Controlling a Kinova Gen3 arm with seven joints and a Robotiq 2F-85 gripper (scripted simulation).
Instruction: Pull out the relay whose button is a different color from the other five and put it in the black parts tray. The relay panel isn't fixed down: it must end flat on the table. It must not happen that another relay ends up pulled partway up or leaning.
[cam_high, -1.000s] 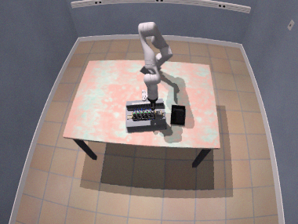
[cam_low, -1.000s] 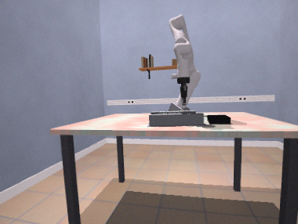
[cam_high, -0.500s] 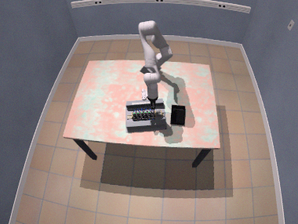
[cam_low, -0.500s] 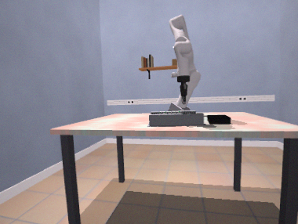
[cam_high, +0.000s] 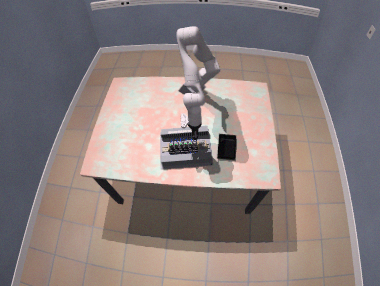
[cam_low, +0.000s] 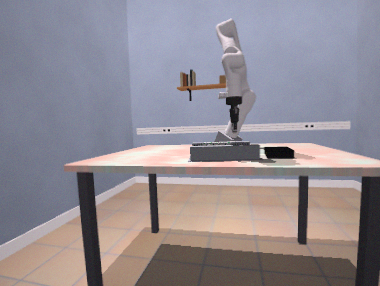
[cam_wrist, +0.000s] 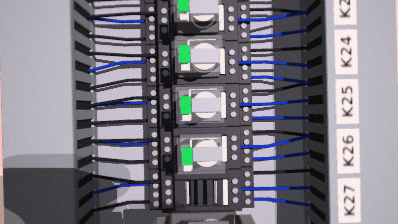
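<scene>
Now: the black parts tray 60 mm behind my hand, 190 mm to the left of it and 120 mm below it. From my hand the other things lie so: grey relay panel: 20 mm ahead, 60 mm to the right, 110 mm below.
</scene>
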